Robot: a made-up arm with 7 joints. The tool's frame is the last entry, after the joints. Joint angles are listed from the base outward. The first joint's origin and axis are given. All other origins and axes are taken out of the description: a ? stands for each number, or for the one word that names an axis. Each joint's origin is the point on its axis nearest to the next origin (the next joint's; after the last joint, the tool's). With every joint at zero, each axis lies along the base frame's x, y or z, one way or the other. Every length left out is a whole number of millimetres.
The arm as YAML. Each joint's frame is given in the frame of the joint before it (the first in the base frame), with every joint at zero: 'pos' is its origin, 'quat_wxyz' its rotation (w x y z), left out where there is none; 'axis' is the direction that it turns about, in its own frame. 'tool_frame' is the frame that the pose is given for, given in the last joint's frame.
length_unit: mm
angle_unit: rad
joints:
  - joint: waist
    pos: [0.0, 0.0, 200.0]
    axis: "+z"
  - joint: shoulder
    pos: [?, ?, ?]
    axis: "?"
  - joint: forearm
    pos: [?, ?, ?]
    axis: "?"
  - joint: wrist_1
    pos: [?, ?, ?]
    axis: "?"
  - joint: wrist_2
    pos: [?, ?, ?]
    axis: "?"
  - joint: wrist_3
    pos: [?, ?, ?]
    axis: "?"
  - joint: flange
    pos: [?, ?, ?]
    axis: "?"
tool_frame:
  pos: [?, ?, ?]
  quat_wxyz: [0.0, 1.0, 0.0, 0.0]
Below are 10 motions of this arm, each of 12 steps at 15 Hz.
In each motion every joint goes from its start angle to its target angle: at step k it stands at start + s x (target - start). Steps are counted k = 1, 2, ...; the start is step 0. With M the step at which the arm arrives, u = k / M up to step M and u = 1 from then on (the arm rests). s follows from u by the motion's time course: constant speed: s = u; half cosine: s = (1 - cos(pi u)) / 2; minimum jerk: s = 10 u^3 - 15 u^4 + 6 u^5.
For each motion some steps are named. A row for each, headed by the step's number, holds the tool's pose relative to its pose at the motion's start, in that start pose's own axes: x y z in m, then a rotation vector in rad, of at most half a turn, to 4 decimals.
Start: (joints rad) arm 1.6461 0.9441 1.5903 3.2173 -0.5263 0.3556 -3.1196
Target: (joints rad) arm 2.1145 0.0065 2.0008 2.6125 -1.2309 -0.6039 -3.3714
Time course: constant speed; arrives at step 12
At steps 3, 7, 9, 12:
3: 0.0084 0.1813 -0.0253 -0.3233 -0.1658 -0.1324
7: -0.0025 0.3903 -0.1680 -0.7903 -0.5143 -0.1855
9: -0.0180 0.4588 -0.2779 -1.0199 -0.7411 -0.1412
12: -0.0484 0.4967 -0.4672 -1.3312 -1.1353 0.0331

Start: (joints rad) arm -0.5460 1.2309 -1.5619 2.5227 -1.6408 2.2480 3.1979
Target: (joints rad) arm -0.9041 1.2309 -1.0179 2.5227 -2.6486 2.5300 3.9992
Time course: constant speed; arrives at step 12
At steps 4, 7, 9, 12:
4: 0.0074 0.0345 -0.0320 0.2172 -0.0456 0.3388
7: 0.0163 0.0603 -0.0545 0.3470 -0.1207 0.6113
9: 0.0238 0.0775 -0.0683 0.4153 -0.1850 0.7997
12: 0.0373 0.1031 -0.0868 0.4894 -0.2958 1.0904

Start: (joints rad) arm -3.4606 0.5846 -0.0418 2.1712 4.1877 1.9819 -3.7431
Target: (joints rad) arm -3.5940 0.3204 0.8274 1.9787 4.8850 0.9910 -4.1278
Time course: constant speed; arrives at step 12
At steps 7, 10, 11, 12:
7: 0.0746 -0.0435 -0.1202 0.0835 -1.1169 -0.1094
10: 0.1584 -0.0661 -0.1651 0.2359 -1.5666 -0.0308
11: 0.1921 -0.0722 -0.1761 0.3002 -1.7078 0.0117
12: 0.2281 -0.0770 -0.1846 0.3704 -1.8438 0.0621

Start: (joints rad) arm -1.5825 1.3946 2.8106 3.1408 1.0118 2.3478 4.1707
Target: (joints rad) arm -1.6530 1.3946 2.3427 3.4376 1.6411 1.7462 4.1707
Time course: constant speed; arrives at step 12
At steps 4, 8, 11, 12:
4: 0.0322 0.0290 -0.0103 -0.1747 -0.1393 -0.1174
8: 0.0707 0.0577 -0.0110 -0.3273 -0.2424 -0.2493
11: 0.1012 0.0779 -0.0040 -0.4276 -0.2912 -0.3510
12: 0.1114 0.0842 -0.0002 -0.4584 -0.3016 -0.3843

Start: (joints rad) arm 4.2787 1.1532 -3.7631 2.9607 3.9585 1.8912 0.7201
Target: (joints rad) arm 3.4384 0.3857 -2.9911 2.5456 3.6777 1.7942 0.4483
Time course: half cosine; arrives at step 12
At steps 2, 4, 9, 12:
2: 0.0078 0.0163 -0.0437 0.0596 0.0669 0.0040
4: 0.0086 0.0672 -0.1636 0.1989 0.2747 0.0083
9: -0.2064 0.2072 -0.4786 0.3806 1.1156 -0.0746
12: -0.2944 0.2147 -0.5177 0.3595 1.3279 -0.1246

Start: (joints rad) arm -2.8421 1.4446 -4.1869 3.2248 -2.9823 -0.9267 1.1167
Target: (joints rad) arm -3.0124 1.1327 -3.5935 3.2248 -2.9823 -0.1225 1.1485
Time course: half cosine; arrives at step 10
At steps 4, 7, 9, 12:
4: 0.0651 0.0446 0.0177 -0.3134 0.0889 0.0832
7: 0.1497 0.0936 0.0227 -0.6538 0.1836 0.2756
9: 0.1820 0.1088 0.0207 -0.7661 0.2099 0.3766
12: 0.1862 0.1106 0.0203 -0.7800 0.2128 0.3910

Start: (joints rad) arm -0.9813 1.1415 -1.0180 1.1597 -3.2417 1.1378 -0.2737
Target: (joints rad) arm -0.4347 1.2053 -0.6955 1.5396 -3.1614 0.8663 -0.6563
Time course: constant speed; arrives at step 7
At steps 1, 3, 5, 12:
1: -0.0493 0.0283 0.0218 -0.0487 -0.0936 -0.0411
3: -0.1547 0.0900 0.0423 -0.1378 -0.2834 -0.1199
5: -0.2622 0.1554 0.0304 -0.2174 -0.4761 -0.1937
12: -0.3638 0.2202 -0.0140 -0.2894 -0.6706 -0.2616

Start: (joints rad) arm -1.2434 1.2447 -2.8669 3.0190 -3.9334 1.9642 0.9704
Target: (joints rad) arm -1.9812 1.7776 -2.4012 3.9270 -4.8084 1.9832 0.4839
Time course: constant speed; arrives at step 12
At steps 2, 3, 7, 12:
2: 0.0078 0.0093 0.1133 -0.2662 -0.0452 -0.0937
3: 0.0065 0.0210 0.1664 -0.3879 -0.0791 -0.1525
7: -0.0341 0.0961 0.3418 -0.7695 -0.2748 -0.4588
12: -0.1408 0.1959 0.4556 -0.9355 -0.5684 -0.9519

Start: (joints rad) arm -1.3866 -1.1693 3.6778 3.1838 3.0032 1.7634 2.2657
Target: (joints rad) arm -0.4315 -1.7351 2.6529 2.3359 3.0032 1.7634 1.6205
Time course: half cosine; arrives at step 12
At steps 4, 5, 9, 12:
4: 0.1101 -0.0469 -0.1976 0.4155 -0.1148 0.0724
5: 0.1791 -0.0409 -0.2841 0.6178 -0.1183 0.1238
9: 0.4306 0.1390 -0.5124 1.2929 0.2561 0.4168
12: 0.4701 0.2149 -0.5425 1.4046 0.4889 0.5181

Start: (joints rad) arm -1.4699 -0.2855 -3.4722 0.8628 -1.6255 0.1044 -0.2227
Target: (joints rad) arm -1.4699 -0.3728 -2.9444 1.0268 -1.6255 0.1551 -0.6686
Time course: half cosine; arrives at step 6
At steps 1, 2, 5, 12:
1: 0.0123 0.0048 -0.0018 -0.0143 0.0193 -0.0532
2: 0.0464 0.0165 -0.0086 -0.0567 0.0717 -0.1962
5: 0.1751 0.0401 -0.0587 -0.2619 0.2624 -0.6932
12: 0.1873 0.0407 -0.0658 -0.2862 0.2804 -0.7384

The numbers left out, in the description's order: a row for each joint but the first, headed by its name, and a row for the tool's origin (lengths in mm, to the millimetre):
shoulder: xyz 0.0 0.0 0.0, axis +y
forearm: xyz 0.0 0.0 246.0, axis +z
wrist_1: xyz 53.0 0.0 0.0, axis -y
wrist_2: xyz 66.0 0.0 -290.0, axis -z
wrist_3: xyz 0.0 0.0 0.0, axis +y
flange: xyz 61.0 0.0 -78.0, axis -z
tool: xyz 0.0 0.0 0.0

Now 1 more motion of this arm.
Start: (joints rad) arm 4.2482 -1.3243 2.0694 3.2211 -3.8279 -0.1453 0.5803
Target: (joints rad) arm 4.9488 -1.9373 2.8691 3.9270 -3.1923 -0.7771 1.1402
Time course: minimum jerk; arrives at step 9
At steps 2, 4, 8, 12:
2: -0.0287 0.0371 -0.0085 -0.0446 -0.0268 0.1691
4: -0.1425 0.1641 -0.0812 -0.3108 -0.0124 0.8463
8: -0.2734 0.2752 -0.2972 -0.9776 0.5573 1.7643
12: -0.2746 0.2760 -0.3016 -0.9905 0.5749 1.7758

